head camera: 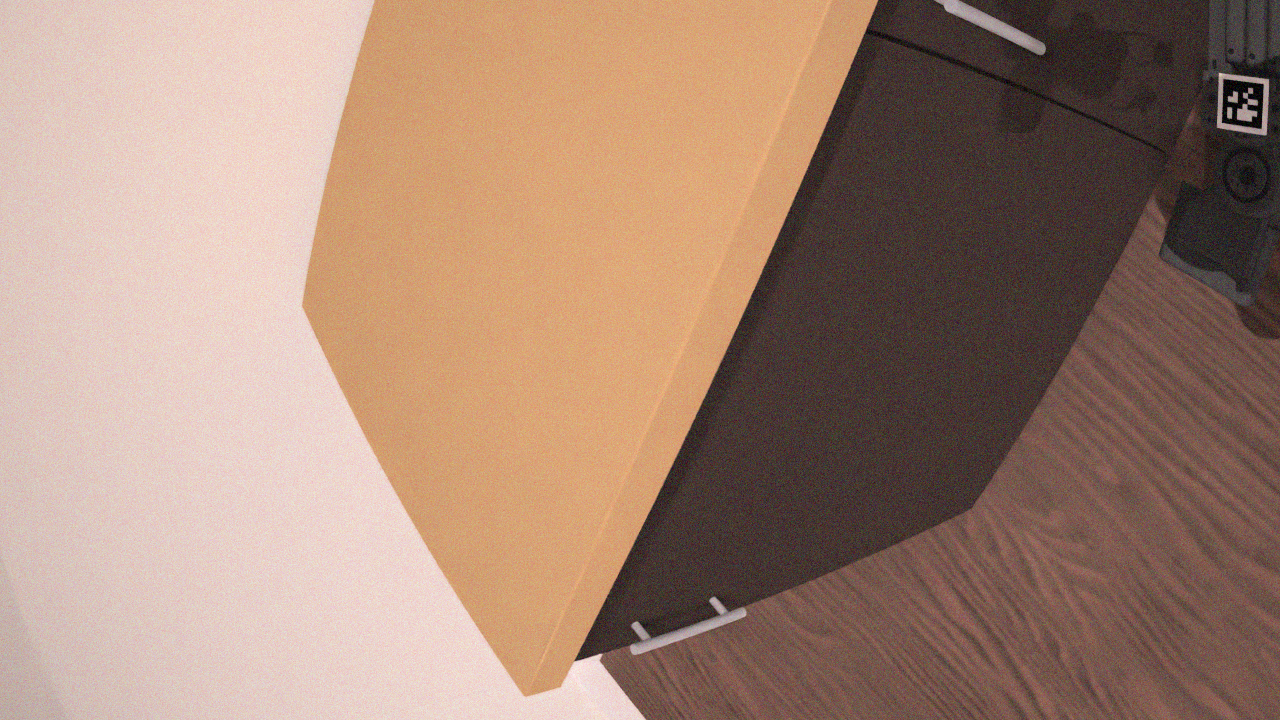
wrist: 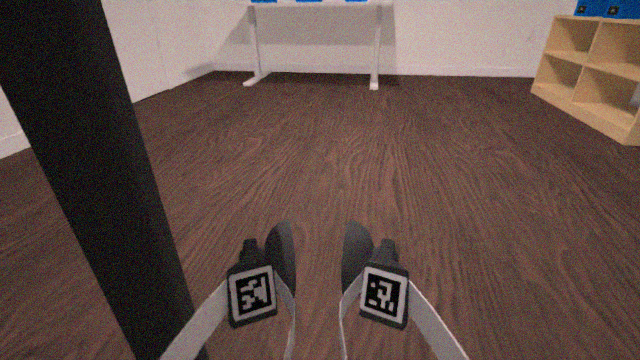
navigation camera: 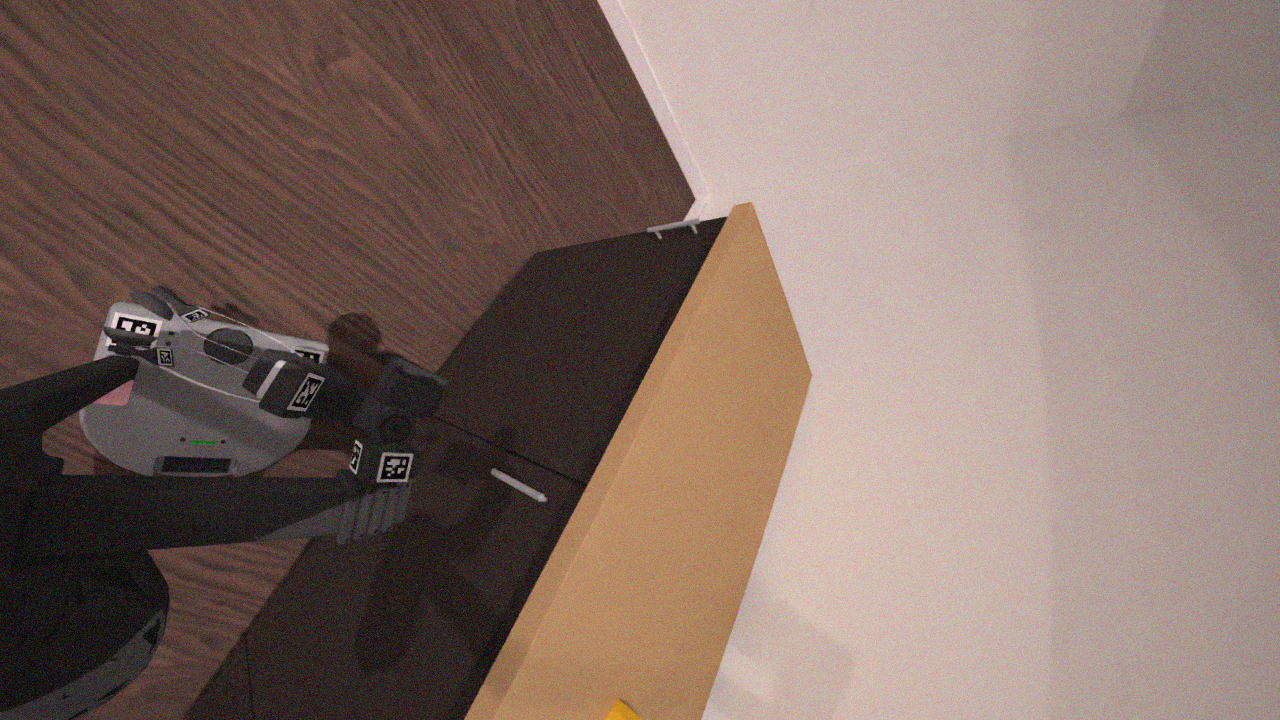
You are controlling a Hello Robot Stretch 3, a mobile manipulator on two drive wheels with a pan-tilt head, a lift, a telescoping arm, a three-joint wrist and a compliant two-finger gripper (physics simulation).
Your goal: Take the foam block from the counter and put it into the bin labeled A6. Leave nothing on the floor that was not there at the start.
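The yellow foam block shows in part at the bottom edge of the navigation view, on the tan counter. The block does not show in the head view. My gripper is open, its two fingertips apart with floor visible between them. It is low over my base, in front of the cabinet and well away from the block. In the wrist view, blue bins show in part at the top edge and top right. No label A6 is readable.
The dark cabinet under the counter has bar handles. Wall borders the counter. My black mast crosses the wrist view's left side. Farther off are a white table and a wooden shelf at the right.
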